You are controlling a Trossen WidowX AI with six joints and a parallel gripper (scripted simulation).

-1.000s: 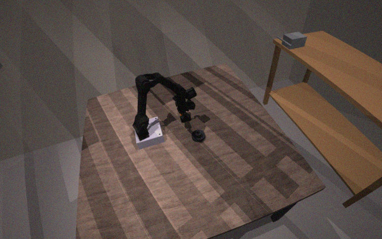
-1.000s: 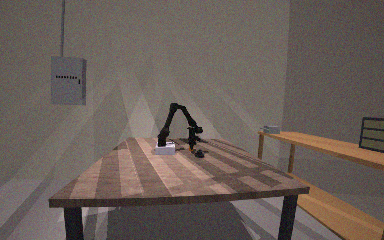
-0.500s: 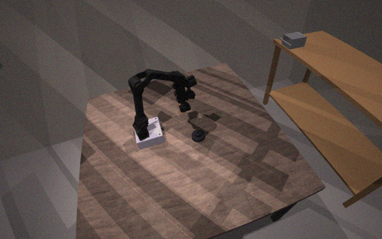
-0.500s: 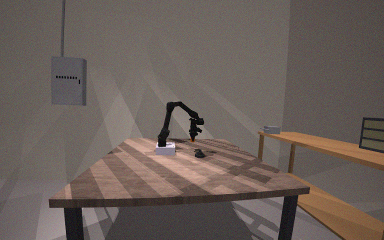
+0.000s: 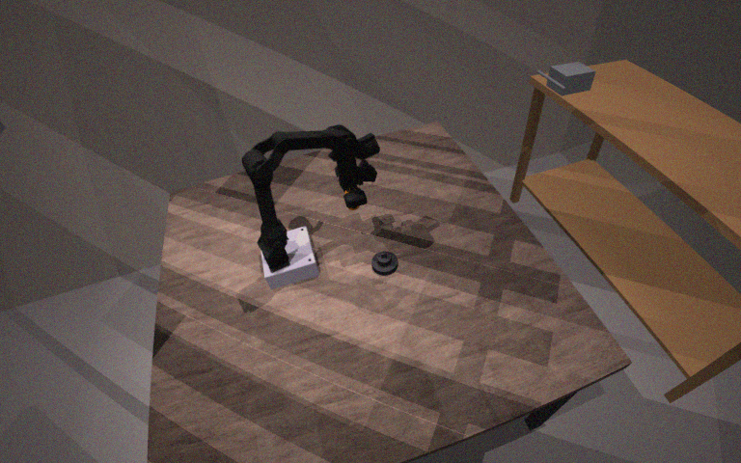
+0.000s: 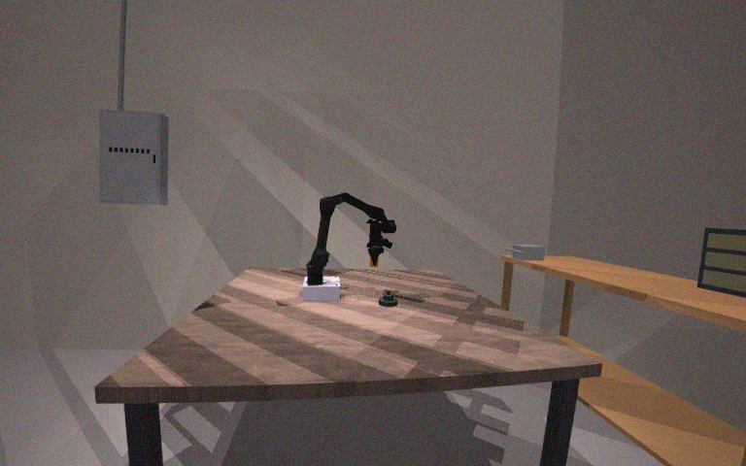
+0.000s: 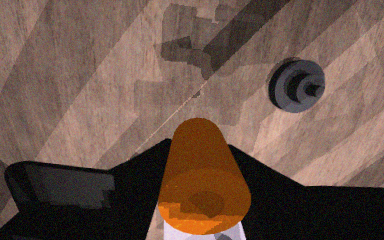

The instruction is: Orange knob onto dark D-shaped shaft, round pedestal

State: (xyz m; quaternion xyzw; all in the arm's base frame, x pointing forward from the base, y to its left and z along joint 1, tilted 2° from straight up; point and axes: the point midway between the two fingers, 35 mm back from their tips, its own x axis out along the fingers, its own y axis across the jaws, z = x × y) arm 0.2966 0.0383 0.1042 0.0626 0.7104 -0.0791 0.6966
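My gripper tip is 20 mm short of the round pedestal, 170 mm to the left of it and 120 mm above it. Round my gripper tip: orange knob (20 mm above).
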